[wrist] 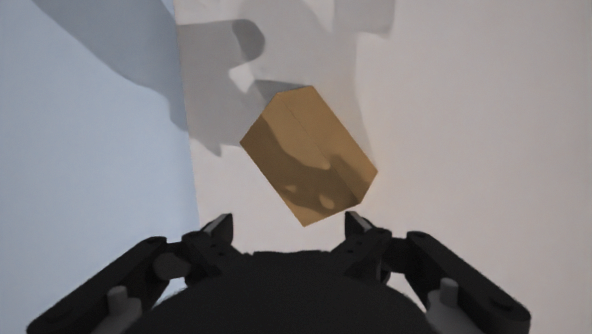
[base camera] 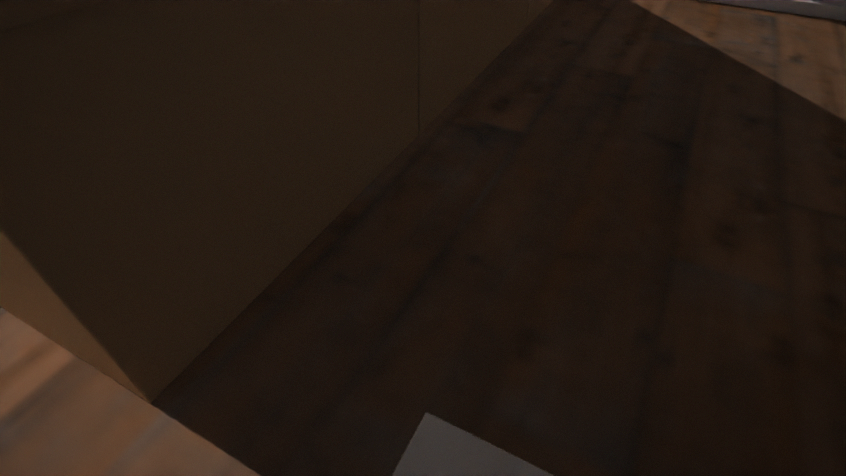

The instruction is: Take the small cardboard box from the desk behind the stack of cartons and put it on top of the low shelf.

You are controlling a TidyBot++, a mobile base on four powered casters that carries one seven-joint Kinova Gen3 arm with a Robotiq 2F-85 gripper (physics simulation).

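Frame: origin at the arm's base, x left, y ahead, z down, level; centimetres.
Seen in the pictures: gripper, between the fingertips: (wrist: 289,224).
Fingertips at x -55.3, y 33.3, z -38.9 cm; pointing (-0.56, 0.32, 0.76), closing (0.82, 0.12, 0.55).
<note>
A point is followed by its place in that frame.
The small cardboard box (wrist: 309,155) @[x -53.8, y 28.1, z -37.4 cm] sits on the pale desk top (wrist: 475,125) @[x -44.7, y 27.1, z -32.4 cm] in the wrist view, turned at an angle, its long side running from upper left to lower right. Shadow falls across part of it. My gripper (wrist: 289,224) @[x -55.3, y 33.3, z -38.9 cm] is open and empty. In the wrist view its fingertips stand below the box, to the left and right of the box's lower end; the box is not between the fingers. The base camera shows a large brown carton side (base camera: 207,148) @[x 18.5, y 37.5, z 23.3 cm] at the left, in shade. The low shelf cannot be made out in either view.
A light blue surface (wrist: 90,175) @[x -81.7, y 30.8, z -44.2 cm] lies beyond the desk's left edge in the wrist view. The base camera shows a dark, shaded wooden floor (base camera: 562,248) @[x -10.9, y 46.7, z 39.6 cm] beside the carton, and a grey corner piece (base camera: 461,452) at the bottom.
</note>
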